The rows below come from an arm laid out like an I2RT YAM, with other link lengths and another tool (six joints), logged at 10 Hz.
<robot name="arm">
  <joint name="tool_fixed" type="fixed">
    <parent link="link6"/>
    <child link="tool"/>
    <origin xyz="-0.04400 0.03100 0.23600" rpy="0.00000 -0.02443 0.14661"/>
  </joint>
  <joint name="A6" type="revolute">
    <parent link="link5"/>
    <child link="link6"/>
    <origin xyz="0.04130 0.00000 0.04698" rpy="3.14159 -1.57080 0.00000"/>
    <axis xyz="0 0 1"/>
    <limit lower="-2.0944" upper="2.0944"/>
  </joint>
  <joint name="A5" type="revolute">
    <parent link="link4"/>
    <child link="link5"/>
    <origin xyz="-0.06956 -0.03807 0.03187" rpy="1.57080 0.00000 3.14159"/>
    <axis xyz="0 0 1"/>
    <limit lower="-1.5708" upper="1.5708"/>
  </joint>
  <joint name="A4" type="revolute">
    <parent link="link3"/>
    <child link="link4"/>
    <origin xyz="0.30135 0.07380 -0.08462" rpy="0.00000 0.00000 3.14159"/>
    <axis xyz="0 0 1"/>
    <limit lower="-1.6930" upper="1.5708"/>
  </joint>
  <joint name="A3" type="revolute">
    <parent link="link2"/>
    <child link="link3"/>
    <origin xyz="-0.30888 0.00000 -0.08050" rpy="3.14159 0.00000 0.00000"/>
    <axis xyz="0 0 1"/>
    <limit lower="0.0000" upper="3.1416"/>
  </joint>
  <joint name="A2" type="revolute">
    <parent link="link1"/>
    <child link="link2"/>
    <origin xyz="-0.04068 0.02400 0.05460" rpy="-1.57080 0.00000 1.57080"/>
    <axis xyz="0 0 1"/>
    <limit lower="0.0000" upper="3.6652"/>
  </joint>
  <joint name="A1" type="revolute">
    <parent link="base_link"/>
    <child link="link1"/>
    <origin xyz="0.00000 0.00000 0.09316" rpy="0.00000 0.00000 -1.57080"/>
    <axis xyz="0 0 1"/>
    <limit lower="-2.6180" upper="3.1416"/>
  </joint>
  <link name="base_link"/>
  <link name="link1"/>
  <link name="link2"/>
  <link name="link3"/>
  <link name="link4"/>
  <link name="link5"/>
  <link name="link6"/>
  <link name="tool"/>
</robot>
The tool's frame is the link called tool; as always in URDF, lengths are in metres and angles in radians.
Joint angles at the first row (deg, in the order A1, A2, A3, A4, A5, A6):
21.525, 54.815, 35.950, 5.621, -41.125, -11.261
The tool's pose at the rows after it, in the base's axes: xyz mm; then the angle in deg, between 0 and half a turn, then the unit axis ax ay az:
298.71 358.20 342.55 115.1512 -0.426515 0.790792 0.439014
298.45 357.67 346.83 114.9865 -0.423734 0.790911 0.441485
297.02 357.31 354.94 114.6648 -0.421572 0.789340 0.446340
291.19 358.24 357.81 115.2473 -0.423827 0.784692 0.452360
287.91 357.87 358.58 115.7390 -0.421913 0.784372 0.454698
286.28 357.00 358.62 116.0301 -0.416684 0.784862 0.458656
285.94 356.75 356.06 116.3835 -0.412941 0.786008 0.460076
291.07 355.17 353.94 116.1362 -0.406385 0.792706 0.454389
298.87 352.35 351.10 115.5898 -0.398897 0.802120 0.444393
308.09 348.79 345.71 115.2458 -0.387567 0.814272 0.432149
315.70 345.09 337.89 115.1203 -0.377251 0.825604 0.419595
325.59 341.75 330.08 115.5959 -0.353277 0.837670 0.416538
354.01 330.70 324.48 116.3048 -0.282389 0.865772 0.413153
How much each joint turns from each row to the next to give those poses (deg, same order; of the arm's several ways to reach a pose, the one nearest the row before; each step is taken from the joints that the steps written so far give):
0.005, 0.116, 0.195, -0.156, 0.284, 0.393
-0.003, -0.307, 0.279, -0.175, 0.039, 0.509
0.021, -0.477, 0.580, -0.291, -0.121, 0.697
0.034, -0.454, 0.315, -0.910, -0.891, 0.159
0.029, -0.536, 0.098, -0.927, -0.250, 0.258
-0.045, -0.456, -0.350, -0.008, -0.151, 0.747
0.010, -0.101, -0.395, 0.098, -0.006, 0.388
0.028, 0.088, -0.107, 0.066, 1.082, 0.193
-0.065, 0.157, -0.091, 0.082, 1.545, -0.036
-0.005, 0.199, -0.250, -0.006, 1.951, 0.119
0.017, 0.086, -0.560, -0.020, 1.820, -0.011
0.049, 0.605, -0.770, 0.976, 1.677, 1.855
-0.002, 1.617, -0.079, 1.535, 4.488, 5.862

